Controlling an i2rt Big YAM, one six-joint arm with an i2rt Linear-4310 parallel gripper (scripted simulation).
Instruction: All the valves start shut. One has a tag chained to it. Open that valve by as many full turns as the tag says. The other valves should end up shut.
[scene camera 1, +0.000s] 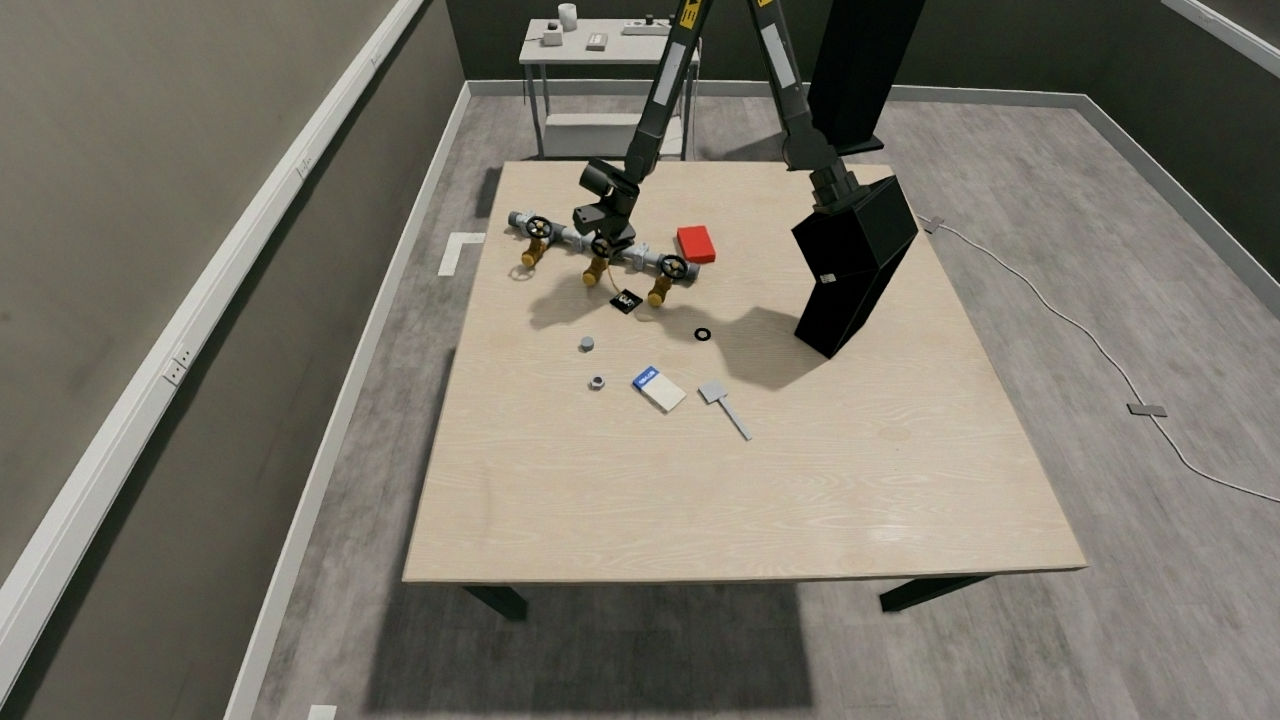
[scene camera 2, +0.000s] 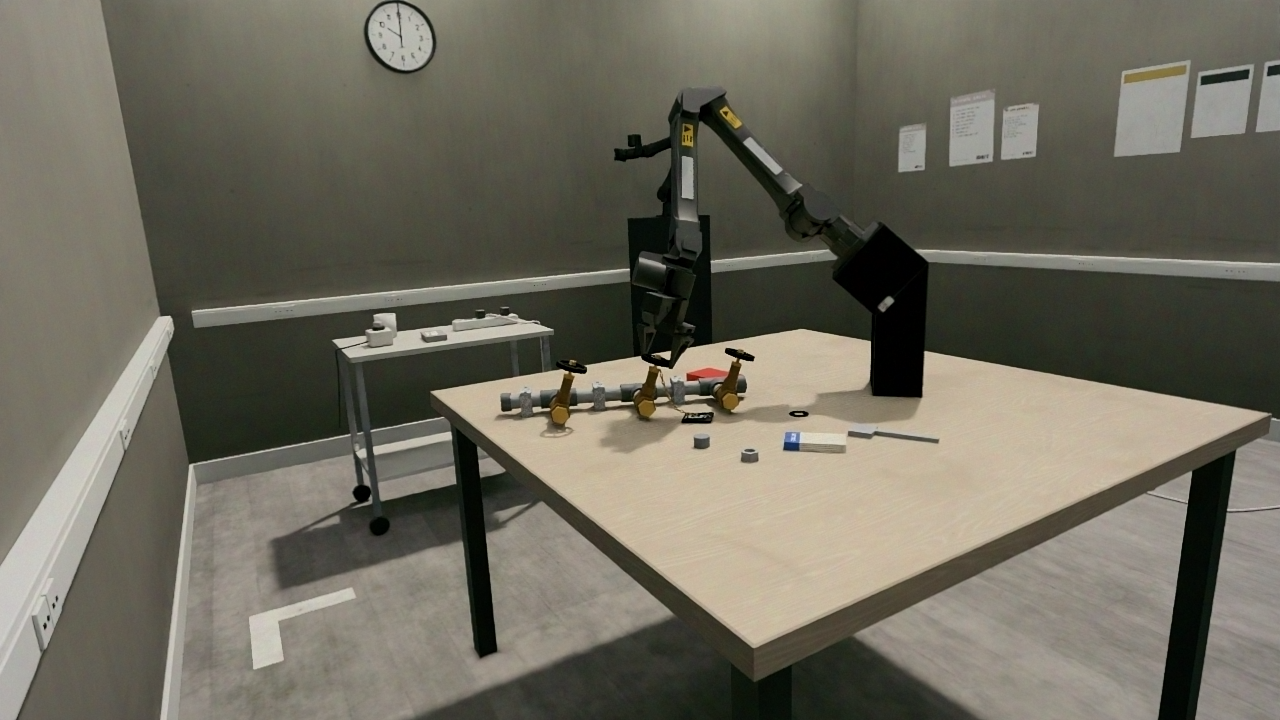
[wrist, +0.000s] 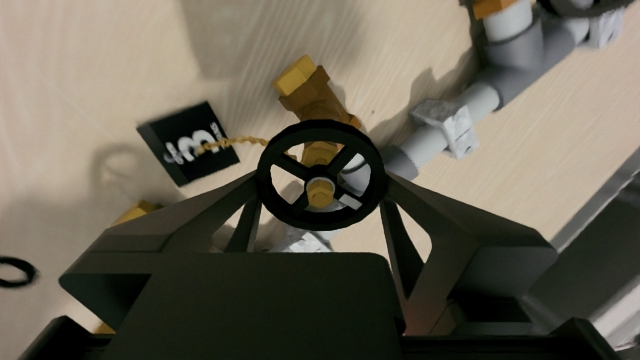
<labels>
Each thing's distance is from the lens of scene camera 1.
gripper (scene camera 1: 604, 247): 126 cm
red block (scene camera 1: 696, 246): 140 cm
blue-and-white box (scene camera 1: 665, 394): 110 cm
grey paddle (scene camera 1: 713, 391): 113 cm
The marked spots on the red block and the blue-and-white box are 47 cm apart.
</labels>
